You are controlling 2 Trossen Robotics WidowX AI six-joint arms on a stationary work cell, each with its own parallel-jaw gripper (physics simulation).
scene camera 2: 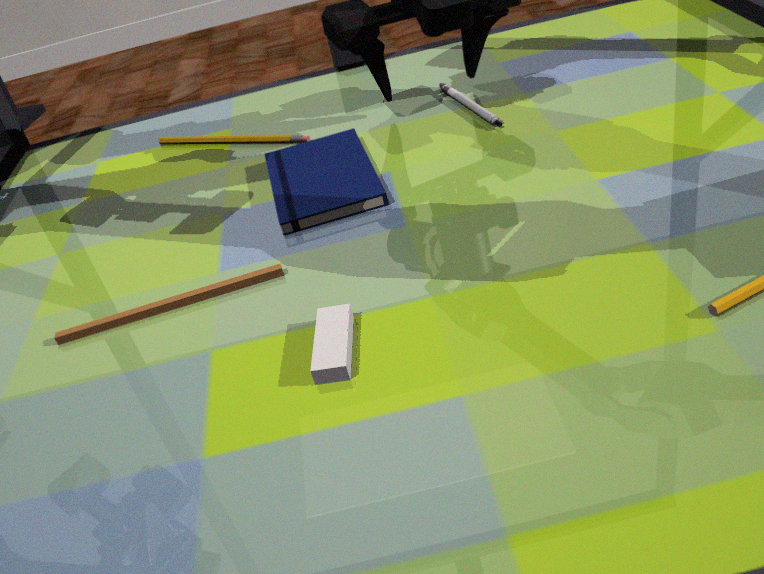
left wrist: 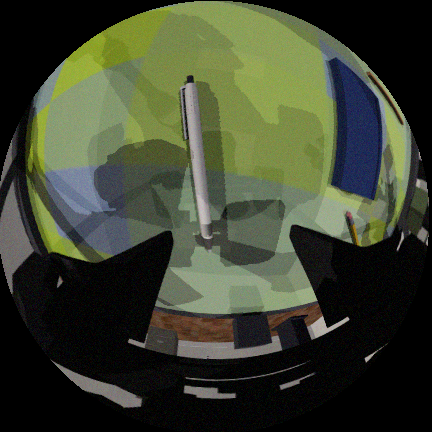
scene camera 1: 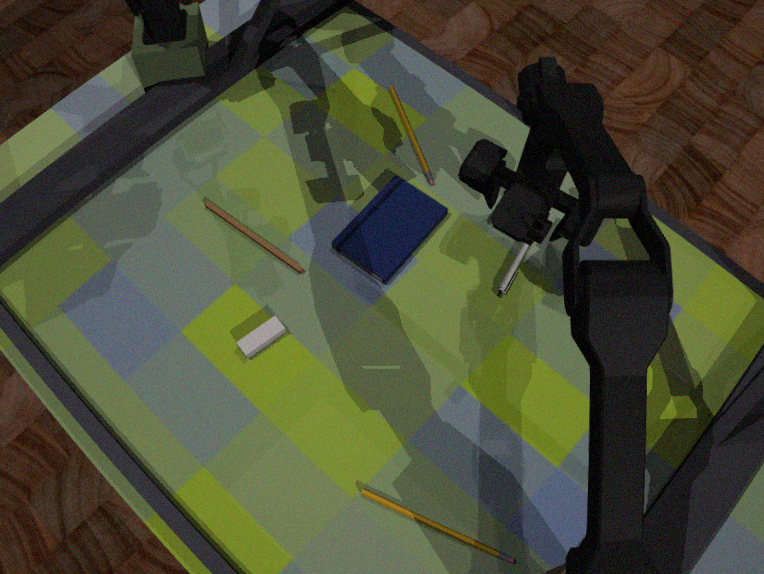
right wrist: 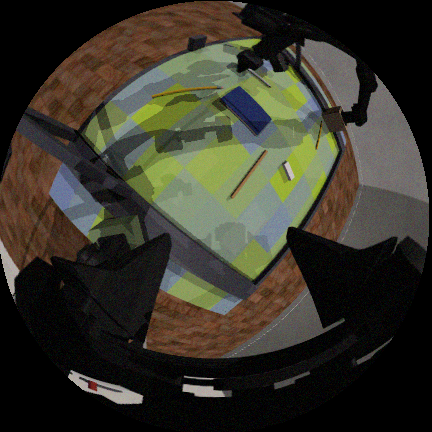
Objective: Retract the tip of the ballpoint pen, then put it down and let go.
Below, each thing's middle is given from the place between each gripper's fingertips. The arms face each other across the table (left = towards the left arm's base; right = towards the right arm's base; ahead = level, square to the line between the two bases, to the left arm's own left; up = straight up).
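The ballpoint pen [left wrist: 189, 96] is 39 cm to the left of my right hand, 26 cm behind it and 24 cm below it. Counted from that same right hand, the brown stick [scene camera 2: 275, 271] is 18 cm to the left and 24 cm below, and it is 3 cm ahead.
From my left hand, the stick is 18 cm to the right, 32 cm ahead and 1 cm below. As for the pen, my left hand is 1 cm above it, 4 cm to the right of it and 3 cm short of it.
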